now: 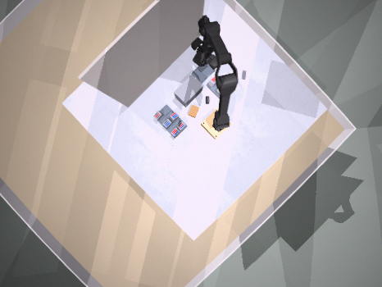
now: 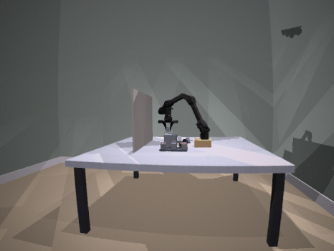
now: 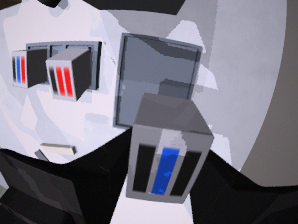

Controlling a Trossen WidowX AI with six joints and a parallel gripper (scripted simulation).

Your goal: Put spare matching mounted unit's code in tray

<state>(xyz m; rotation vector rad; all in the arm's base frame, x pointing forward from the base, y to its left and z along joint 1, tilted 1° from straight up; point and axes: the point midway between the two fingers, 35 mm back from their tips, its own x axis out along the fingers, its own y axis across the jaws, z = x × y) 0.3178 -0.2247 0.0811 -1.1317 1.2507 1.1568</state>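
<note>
My gripper tip is now 110 mm above the grey tray, 10 mm to the right of it and 10 mm past it. Round my gripper tip: grey piece (230 mm behind, 160 mm to the right, 110 mm below); then rack (400 mm to the left, 100 mm below, 60 mm behind); then dark panel (200 mm ahead, 170 mm to the left, 110 mm above).
</note>
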